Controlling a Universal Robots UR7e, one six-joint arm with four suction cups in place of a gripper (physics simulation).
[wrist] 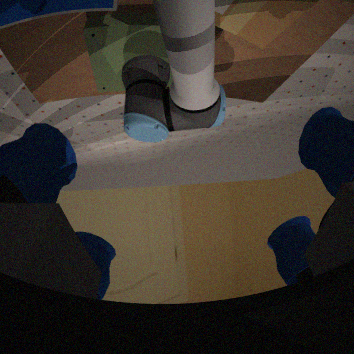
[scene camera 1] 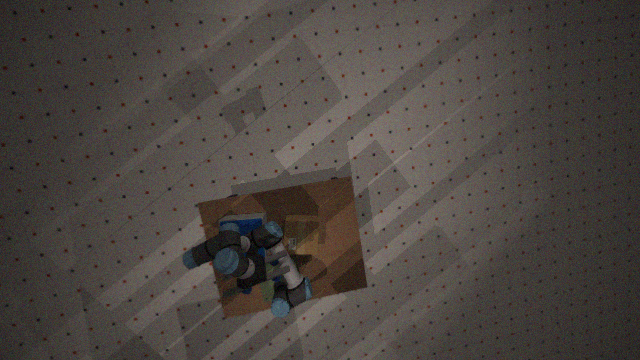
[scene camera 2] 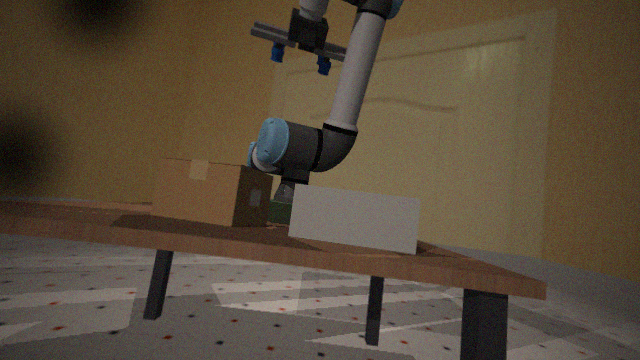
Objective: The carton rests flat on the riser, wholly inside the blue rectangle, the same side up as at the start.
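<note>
The brown carton stands upright on the table, beside the riser and apart from it, with tape on its side. The riser is a low white block. The blue rectangle shows on its top; the arm covers part of it in scene camera 1. My gripper, with four blue suction cups, is high above the table, clear of carton and riser, and holds nothing. The cups also show in the wrist view. I cannot make out the carton clearly in the wrist view.
The arm's base stands on a green plate on the wooden table, behind the carton and riser in scene camera 2. The arm's upper link rises beside the gripper. Yellow walls stand behind.
</note>
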